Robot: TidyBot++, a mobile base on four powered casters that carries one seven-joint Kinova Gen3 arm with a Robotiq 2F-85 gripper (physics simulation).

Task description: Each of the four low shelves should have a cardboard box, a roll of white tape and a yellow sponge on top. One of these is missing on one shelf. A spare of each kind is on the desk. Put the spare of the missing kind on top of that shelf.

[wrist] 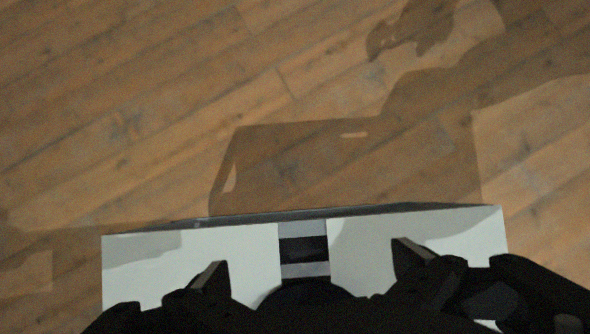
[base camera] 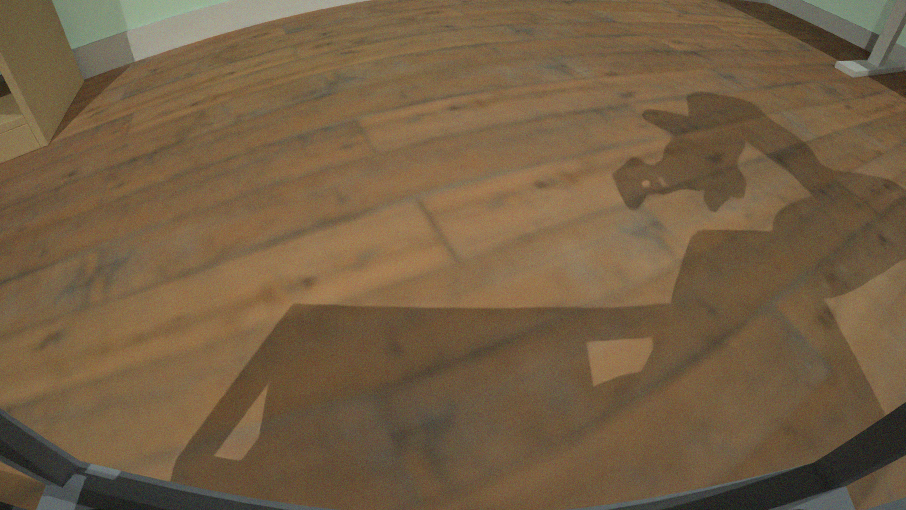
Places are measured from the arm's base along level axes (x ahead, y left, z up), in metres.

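Pixels of known places: gripper, fingertip midpoint: (wrist: 311, 267).
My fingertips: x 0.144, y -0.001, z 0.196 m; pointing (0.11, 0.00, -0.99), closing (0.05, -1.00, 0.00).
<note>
Behind a point stands the place of what it marks.
My gripper (wrist: 311, 267) @[x 0.144, y -0.001, z 0.196 m] is open, with nothing between its fingers, in the wrist view. It hangs over the white top of my own base (wrist: 240, 255) @[x 0.115, y 0.078, z -0.014 m]. A light wooden shelf unit (base camera: 47, 57) @[x 0.920, y 0.906, z -0.266 m] shows in part at the upper left edge of the base camera view; its top is out of view. No cardboard box, white tape roll or yellow sponge shows in either view.
A pale leg with a flat foot (base camera: 859, 67) stands near the wall at the upper right of the base camera view. Green walls with a pale skirting board (base camera: 183, 24) @[x 1.230, y 0.709, z -0.337 m] run along the back. My own shadow lies across the wooden floor (base camera: 355, 253) @[x 0.440, y 0.093, z -0.397 m].
</note>
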